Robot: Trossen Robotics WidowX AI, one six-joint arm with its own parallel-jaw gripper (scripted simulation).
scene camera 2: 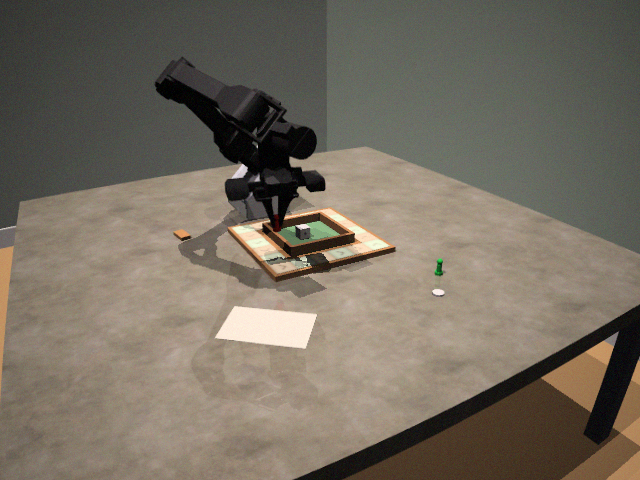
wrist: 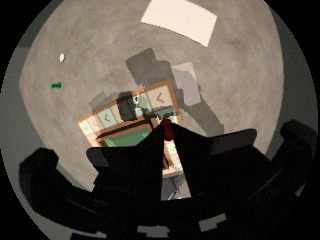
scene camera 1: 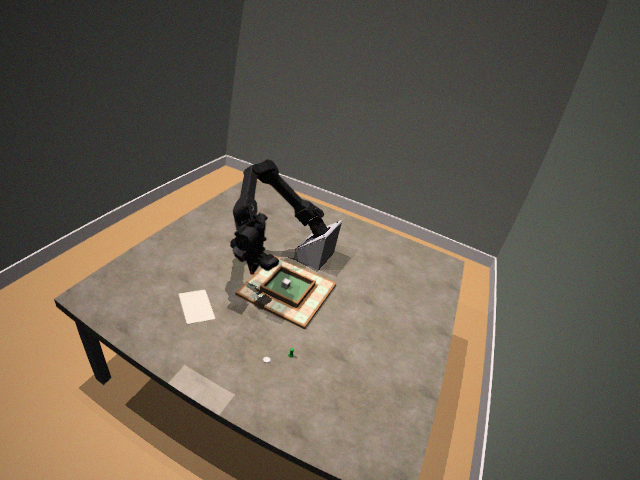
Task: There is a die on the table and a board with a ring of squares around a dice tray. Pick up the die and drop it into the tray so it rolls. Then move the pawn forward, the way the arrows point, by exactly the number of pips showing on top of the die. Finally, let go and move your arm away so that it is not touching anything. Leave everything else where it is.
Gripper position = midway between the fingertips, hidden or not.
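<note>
My gripper (scene camera 2: pixel 276 226), (wrist: pixel 166 127), (scene camera 1: pixel 252 271) holds a red pawn. Visible too: a white card (scene camera 2: pixel 264 326), (scene camera 1: pixel 196 306), and a board square (wrist: pixel 159 101).
</note>
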